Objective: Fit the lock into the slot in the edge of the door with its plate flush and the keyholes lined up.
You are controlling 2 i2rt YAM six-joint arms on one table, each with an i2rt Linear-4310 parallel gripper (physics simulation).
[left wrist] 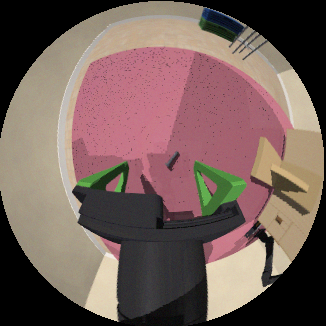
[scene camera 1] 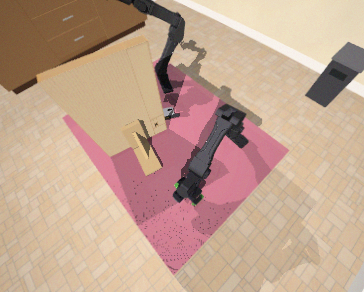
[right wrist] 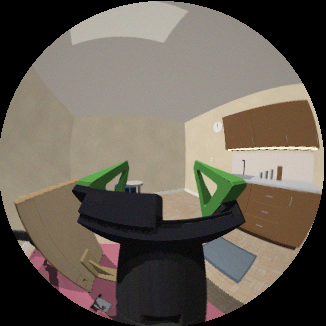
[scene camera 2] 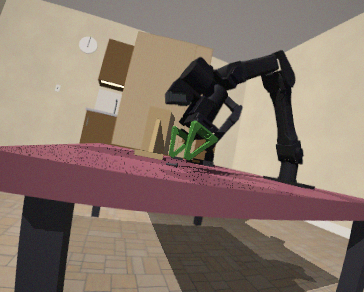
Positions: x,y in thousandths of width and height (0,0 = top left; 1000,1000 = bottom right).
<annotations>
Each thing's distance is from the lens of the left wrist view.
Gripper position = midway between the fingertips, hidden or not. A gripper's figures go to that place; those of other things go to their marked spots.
my left gripper (left wrist: 492,505): 13 cm
tan wooden door (left wrist: 857,627): 44 cm
wooden stand (left wrist: 891,551): 36 cm
The marked spots on the tan wooden door and the wooden stand are 11 cm apart.
</annotations>
